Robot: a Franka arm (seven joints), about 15 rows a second.
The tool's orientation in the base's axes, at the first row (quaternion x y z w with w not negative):
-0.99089, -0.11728, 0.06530, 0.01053
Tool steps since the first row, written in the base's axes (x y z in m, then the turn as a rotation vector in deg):
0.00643, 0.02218, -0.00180, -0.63, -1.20, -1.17
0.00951, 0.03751, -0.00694, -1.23, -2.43, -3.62
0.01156, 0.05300, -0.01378, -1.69, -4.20, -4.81
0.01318, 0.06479, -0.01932, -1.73, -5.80, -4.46
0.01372, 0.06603, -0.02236, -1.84, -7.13, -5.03
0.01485, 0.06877, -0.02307, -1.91, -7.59, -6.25
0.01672, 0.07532, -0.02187, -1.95, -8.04, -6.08
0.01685, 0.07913, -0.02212, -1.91, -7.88, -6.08
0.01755, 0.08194, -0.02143, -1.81, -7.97, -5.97
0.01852, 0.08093, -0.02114, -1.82, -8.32, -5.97
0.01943, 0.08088, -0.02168, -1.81, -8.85, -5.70
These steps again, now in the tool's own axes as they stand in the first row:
0.01161, -0.02001, 0.00106, -0.74, 1.06, 1.24
0.01882, -0.03402, 0.00583, -1.29, 2.21, 3.74
0.02528, -0.04836, 0.01243, -2.00, 3.87, 4.97
0.03031, -0.05925, 0.01777, -2.46, 5.40, 4.62
0.03150, -0.06022, 0.02072, -2.80, 6.69, 5.19
0.03332, -0.06260, 0.02129, -2.82, 7.16, 6.41
0.03650, -0.06858, 0.01989, -2.99, 7.59, 6.24
0.03755, -0.07224, 0.02014, -2.91, 7.44, 6.23
0.03880, -0.07484, 0.01938, -2.85, 7.55, 6.11
0.03946, -0.07364, 0.01896, -2.94, 7.88, 6.11
0.04039, -0.07336, 0.01938, -3.09, 8.39, 5.84

